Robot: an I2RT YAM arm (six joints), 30 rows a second.
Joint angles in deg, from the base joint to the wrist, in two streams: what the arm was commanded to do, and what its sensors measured. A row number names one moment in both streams.
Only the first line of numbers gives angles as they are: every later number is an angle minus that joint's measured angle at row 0.
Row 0, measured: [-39.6 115.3 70.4 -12.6 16.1 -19.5]
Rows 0 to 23, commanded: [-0.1 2.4 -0.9 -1.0 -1.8 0.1]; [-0.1 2.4 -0.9 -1.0 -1.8 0.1]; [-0.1 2.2 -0.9 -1.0 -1.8 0.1]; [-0.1 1.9 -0.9 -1.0 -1.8 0.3]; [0.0 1.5 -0.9 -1.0 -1.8 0.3]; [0.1 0.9 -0.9 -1.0 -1.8 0.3]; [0.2 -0.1 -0.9 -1.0 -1.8 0.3]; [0.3 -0.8 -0.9 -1.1 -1.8 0.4]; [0.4 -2.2 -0.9 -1.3 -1.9 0.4]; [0.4 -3.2 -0.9 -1.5 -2.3 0.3]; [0.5 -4.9 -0.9 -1.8 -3.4 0.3]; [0.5 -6.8 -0.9 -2.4 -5.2 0.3]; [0.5 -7.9 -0.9 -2.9 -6.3 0.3]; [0.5 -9.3 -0.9 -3.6 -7.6 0.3]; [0.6 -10.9 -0.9 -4.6 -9.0 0.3]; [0.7 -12.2 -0.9 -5.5 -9.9 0.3]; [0.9 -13.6 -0.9 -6.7 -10.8 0.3]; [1.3 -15.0 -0.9 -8.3 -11.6 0.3]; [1.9 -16.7 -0.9 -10.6 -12.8 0.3]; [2.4 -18.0 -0.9 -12.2 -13.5 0.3]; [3.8 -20.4 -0.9 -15.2 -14.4 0.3]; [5.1 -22.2 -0.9 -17.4 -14.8 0.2]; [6.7 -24.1 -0.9 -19.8 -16.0 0.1]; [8.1 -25.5 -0.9 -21.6 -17.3 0.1]
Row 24, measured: [3.7 -20.7 -0.7 -17.3 -11.6 -0.1]
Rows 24 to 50, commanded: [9.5 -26.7 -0.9 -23.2 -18.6 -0.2]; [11.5 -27.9 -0.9 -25.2 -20.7 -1.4]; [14.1 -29.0 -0.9 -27.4 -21.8 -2.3]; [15.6 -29.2 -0.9 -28.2 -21.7 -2.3]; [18.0 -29.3 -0.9 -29.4 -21.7 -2.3]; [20.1 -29.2 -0.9 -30.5 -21.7 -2.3]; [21.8 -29.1 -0.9 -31.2 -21.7 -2.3]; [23.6 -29.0 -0.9 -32.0 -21.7 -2.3]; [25.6 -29.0 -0.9 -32.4 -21.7 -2.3]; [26.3 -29.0 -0.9 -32.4 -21.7 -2.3]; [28.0 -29.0 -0.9 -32.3 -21.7 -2.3]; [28.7 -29.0 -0.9 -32.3 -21.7 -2.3]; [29.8 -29.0 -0.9 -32.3 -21.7 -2.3]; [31.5 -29.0 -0.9 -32.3 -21.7 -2.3]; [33.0 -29.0 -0.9 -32.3 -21.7 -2.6]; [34.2 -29.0 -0.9 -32.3 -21.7 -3.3]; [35.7 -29.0 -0.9 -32.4 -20.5 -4.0]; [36.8 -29.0 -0.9 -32.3 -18.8 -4.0]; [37.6 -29.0 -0.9 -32.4 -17.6 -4.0]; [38.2 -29.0 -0.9 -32.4 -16.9 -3.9]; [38.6 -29.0 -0.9 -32.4 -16.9 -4.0]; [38.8 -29.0 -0.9 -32.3 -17.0 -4.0]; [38.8 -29.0 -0.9 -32.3 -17.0 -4.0]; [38.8 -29.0 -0.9 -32.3 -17.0 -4.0]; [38.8 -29.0 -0.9 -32.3 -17.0 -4.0]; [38.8 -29.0 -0.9 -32.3 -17.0 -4.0]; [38.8 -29.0 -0.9 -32.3 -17.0 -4.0]
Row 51, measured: [38.7 -29.1 -0.7 -32.2 -17.5 -3.4]
